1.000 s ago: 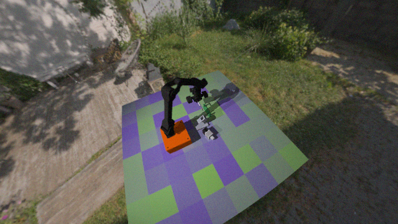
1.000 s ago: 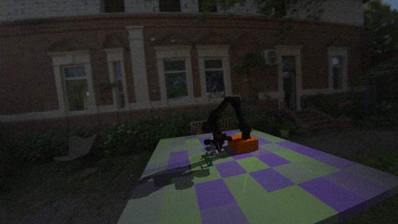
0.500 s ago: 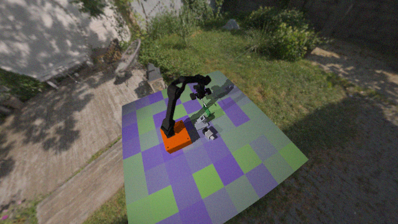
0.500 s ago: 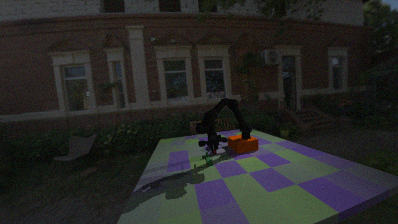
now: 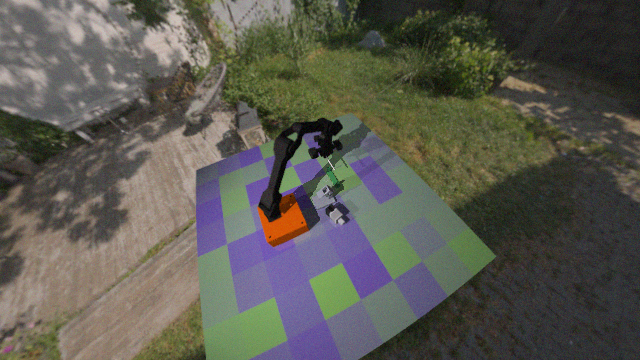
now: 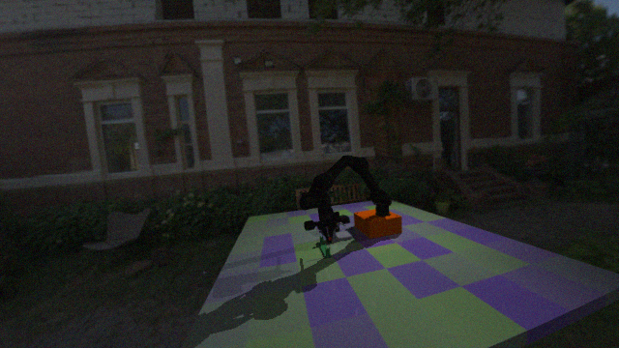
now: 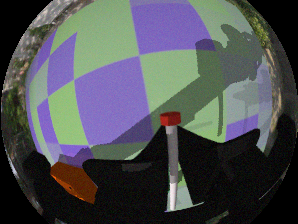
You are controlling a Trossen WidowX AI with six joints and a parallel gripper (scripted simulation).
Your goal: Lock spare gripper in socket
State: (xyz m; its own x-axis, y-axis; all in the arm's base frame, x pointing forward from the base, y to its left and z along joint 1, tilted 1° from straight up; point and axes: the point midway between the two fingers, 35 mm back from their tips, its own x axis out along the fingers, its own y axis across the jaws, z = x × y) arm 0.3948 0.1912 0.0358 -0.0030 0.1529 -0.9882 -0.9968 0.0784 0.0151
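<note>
My gripper tip is 10 cm to the left of the green strip, 6 cm above it and 1 cm past it. The rest, counted from my gripper tip: spare gripper: 33 cm to the right, 12 cm behind, 6 cm below; grey mount: 20 cm to the right, 11 cm behind, 3 cm below.
</note>
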